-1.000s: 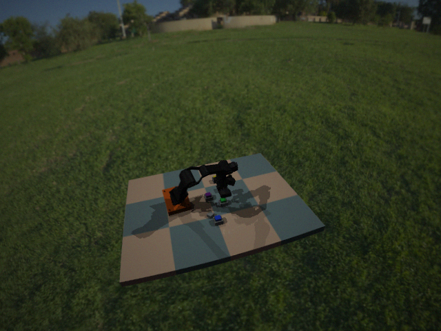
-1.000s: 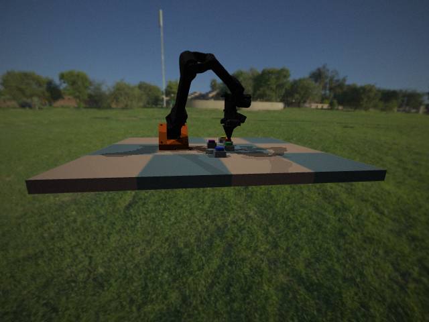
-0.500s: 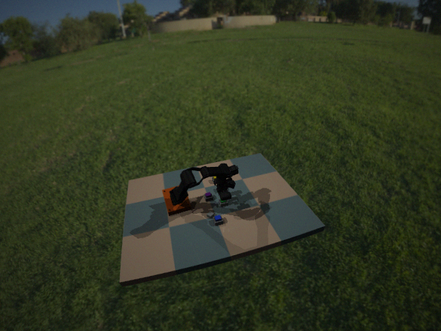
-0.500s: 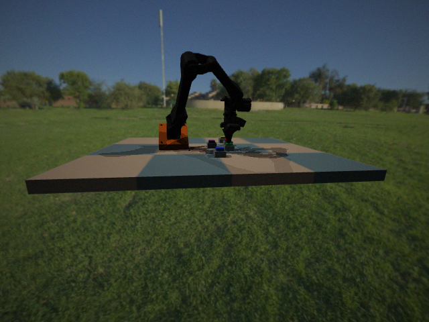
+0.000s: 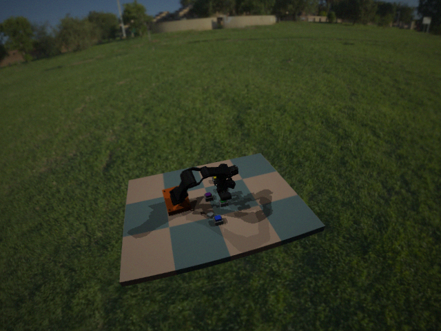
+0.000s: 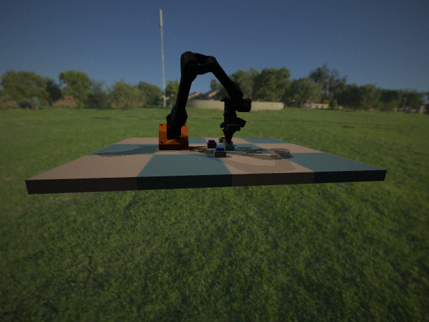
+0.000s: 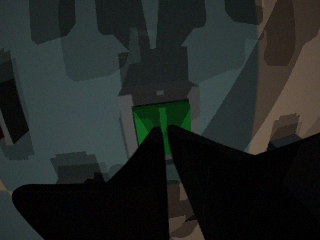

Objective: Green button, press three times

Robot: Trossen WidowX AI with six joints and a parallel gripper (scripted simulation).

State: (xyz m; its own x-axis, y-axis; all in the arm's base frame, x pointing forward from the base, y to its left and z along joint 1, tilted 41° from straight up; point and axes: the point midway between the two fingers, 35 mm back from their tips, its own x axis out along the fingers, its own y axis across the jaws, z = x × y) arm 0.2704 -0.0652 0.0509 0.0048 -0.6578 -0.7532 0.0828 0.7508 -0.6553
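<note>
My gripper tip is 10 mm above the green button. Also, from my gripper tip: red button (40 mm ahead, 140 mm to the left); then purple button (70 mm behind, 90 mm to the left); then small grey block (110 mm behind, 70 mm to the right, 20 mm below).
</note>
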